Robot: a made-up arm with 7 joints.
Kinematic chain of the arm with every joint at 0, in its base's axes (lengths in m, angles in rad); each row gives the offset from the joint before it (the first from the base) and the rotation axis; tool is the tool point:
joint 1: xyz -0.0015 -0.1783 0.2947 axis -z
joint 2: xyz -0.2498 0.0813 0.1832 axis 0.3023 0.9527 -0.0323
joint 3: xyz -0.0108 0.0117 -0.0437 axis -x
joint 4: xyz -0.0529 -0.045 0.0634 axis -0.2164 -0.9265 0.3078
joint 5: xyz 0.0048 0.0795 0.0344 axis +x
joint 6: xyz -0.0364 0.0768 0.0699 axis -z
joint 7: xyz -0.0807 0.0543 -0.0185 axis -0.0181 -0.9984 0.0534
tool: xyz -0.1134 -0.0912 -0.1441
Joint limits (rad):
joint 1: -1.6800..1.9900
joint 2: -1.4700..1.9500
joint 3: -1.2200..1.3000
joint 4: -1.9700..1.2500
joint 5: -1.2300..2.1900
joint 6: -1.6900..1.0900
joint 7: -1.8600..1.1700
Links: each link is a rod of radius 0.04 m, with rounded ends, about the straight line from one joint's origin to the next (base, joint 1, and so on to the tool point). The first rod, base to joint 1, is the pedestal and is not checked.
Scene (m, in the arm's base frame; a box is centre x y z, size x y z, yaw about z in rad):
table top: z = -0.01
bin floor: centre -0 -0.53 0 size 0.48 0.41 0.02 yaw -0.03
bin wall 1: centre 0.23 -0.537 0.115 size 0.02 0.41 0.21 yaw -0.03
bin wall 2: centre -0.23 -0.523 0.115 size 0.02 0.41 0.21 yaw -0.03
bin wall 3: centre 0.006 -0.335 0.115 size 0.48 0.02 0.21 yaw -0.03
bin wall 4: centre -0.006 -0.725 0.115 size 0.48 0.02 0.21 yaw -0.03
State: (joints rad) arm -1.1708 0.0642 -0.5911 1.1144 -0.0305 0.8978 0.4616
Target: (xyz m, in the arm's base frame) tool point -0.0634 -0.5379 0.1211
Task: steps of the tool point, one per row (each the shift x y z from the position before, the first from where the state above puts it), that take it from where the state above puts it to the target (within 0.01 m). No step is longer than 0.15 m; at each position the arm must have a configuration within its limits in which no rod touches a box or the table.
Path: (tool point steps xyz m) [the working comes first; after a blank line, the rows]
Joints at the target: -1.6800 -0.3577 0.2227 1.2500 0.2064 0.6377 -0.3250
Straight joint move there: touches bin wall 2.

1: 0.1039 -0.0890 -0.0254
2: 0.1161 -0.0548 0.0141
3: 0.1001 -0.0128 0.0366
4: 0.0053 -0.0136 -0.0546
5: -0.0003 -0.0059 -0.0563
6: -0.0033 0.0012 -0.0550
7: -0.0028 0.0070 -0.0511
8: 0.0011 0.0113 -0.0454

